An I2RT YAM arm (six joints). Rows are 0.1 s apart.
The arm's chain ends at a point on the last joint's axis. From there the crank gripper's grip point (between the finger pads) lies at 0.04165 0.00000 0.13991 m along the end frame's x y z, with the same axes.
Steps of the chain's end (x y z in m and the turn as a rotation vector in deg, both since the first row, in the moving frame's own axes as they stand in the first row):
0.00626 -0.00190 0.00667 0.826 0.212 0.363
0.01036 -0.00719 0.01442 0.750 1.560 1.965
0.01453 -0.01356 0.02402 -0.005 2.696 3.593
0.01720 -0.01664 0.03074 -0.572 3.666 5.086
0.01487 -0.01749 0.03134 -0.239 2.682 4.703
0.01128 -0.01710 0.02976 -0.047 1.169 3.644
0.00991 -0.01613 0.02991 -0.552 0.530 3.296
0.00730 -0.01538 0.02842 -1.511 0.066 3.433
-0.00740 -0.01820 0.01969 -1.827 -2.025 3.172
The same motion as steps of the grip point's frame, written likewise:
0.00678 -0.00365 0.00650 0.826 0.212 0.363
0.01416 -0.00752 0.01323 0.750 1.560 1.965
0.02098 -0.01073 0.02191 -0.005 2.696 3.593
0.02582 -0.01117 0.02777 -0.572 3.666 5.086
0.02120 -0.01323 0.02923 -0.239 2.682 4.703
0.01404 -0.01425 0.02888 -0.047 1.169 3.644
0.01109 -0.01235 0.02950 -0.552 0.530 3.296
0.00728 -0.00919 0.02829 -1.511 0.066 3.433
-0.01255 -0.01155 0.02097 -1.827 -2.025 3.172

